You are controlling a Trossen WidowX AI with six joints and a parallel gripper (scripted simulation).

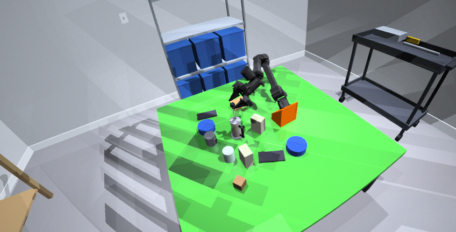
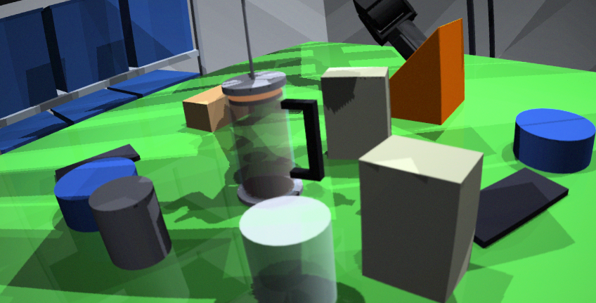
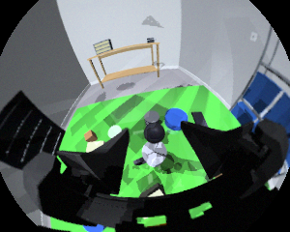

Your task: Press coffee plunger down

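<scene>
The coffee press is 130 mm below my gripper tip, 20 mm to the left of it and 10 mm behind it. The rest, counted from my gripper tip: grey cylinder: 220 mm below, 160 mm ahead, 30 mm to the right; then brown box: 260 mm to the right, 230 mm below, 160 mm behind; then pale cylinder: 220 mm below, 150 mm to the left, 120 mm ahead.
</scene>
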